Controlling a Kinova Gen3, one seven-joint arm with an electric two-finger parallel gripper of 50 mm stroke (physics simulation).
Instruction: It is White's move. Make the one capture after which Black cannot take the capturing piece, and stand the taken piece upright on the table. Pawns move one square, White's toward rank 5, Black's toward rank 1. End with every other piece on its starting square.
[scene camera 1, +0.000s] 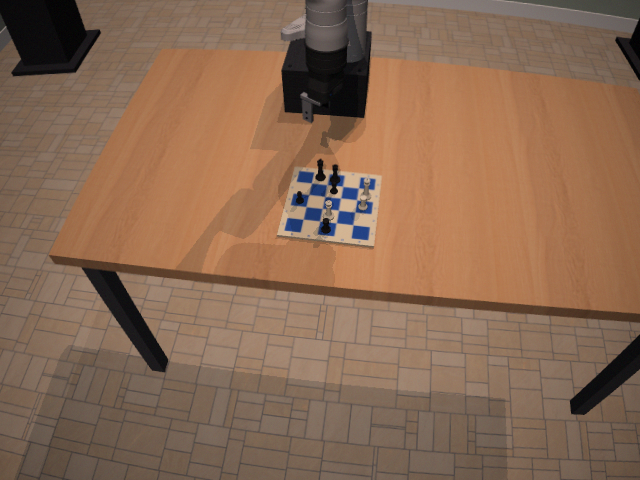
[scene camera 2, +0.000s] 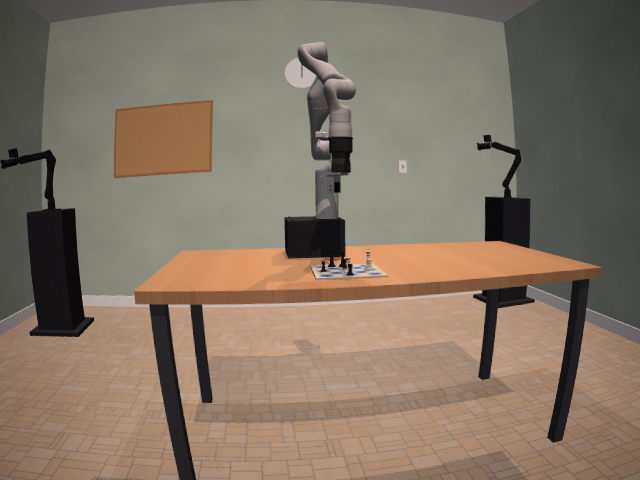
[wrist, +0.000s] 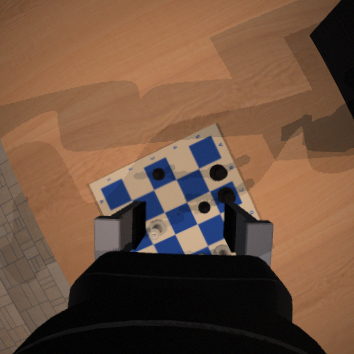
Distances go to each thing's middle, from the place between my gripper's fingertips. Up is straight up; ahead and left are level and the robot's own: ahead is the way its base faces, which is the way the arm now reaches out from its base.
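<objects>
Chessboard (scene camera 1: 351, 226): my hand 25 cm above it, 3 cm to the right of it, 3 cm short of it.
</objects>
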